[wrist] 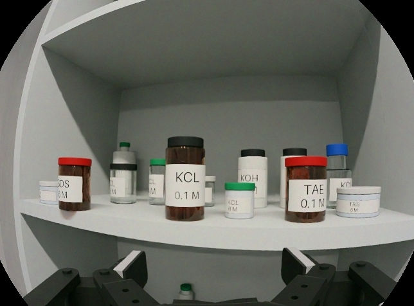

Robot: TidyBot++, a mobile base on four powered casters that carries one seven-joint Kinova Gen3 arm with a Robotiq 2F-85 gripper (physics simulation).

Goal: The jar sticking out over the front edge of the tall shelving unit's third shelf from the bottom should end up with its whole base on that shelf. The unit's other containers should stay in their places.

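The brown SDS jar (75, 185) with a red lid stands upright near the left end of the shelf (200, 239). Its base reaches the shelf's front edge, and a reddish tint shows on the edge just below it; the exact overhang is hard to tell. My gripper (214, 266) is open and empty, its fingers wide apart at the bottom of the wrist view. It is in front of the unit, lower in the view than the shelf edge and to the right of the SDS jar.
A white tub (48, 192) stands close left of the SDS jar, and a black-lidded glass jar (123, 185) behind to its right. The tall KCL jar (185, 182), green-lidded tub (239, 202), TAE jar (306, 192) and TRIS tub (358, 202) stand farther right. Side wall (37, 125) at left.
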